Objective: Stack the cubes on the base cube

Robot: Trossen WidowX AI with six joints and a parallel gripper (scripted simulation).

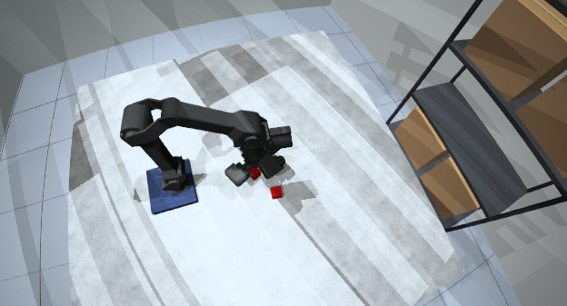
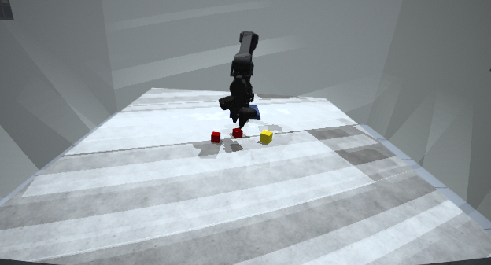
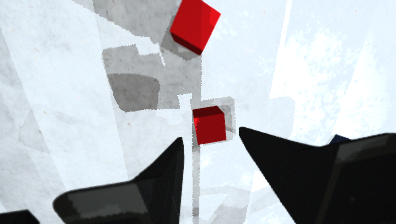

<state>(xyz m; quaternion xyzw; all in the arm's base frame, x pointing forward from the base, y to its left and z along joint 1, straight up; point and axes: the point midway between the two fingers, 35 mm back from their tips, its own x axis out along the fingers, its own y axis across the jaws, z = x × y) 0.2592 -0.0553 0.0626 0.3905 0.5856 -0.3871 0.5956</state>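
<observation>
My gripper tip is 120 mm to the right of the yellow base cube, 40 mm short of it and 30 mm above it.
</observation>
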